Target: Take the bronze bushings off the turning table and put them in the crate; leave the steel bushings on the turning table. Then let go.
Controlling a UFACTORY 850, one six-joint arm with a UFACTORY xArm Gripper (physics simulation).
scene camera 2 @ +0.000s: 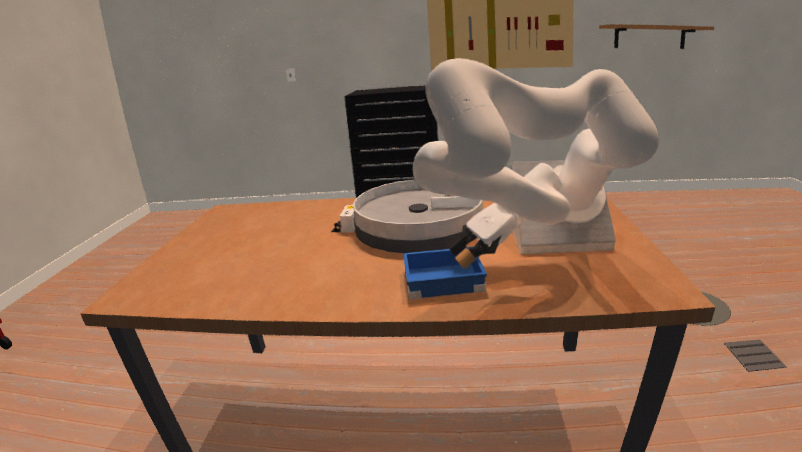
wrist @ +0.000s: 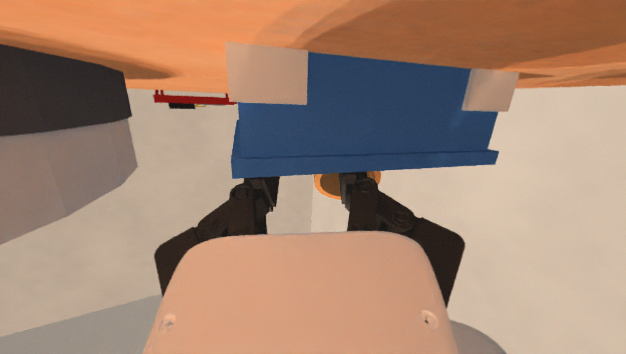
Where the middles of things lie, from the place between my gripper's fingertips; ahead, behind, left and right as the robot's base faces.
Right now the blue crate (scene camera 2: 433,273) is 4 cm ahead of my hand, 3 cm to the left of it and 2 cm below it.
